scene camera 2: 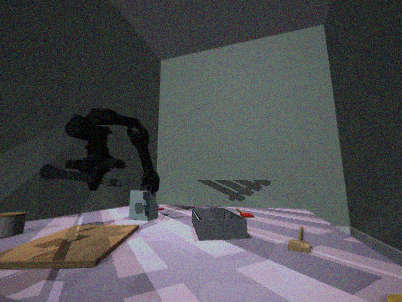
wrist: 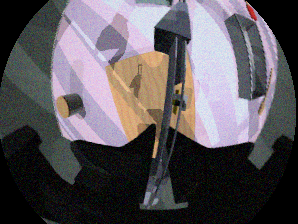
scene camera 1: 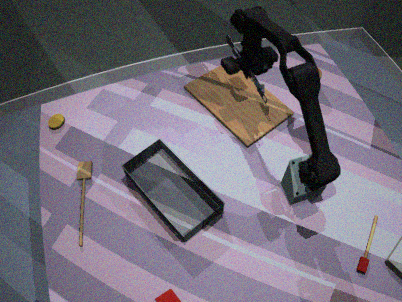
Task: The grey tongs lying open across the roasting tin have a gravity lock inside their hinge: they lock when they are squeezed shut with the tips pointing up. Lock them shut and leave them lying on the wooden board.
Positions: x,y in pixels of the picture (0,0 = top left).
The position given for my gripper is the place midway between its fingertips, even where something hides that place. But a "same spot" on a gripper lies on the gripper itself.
my gripper: scene camera 2 93,190; wrist; scene camera 1
same spot on roasting tin: (scene camera 2: 209,223) = (scene camera 1: 152,146)
same spot on my gripper: (wrist: 219,178) = (scene camera 1: 248,67)
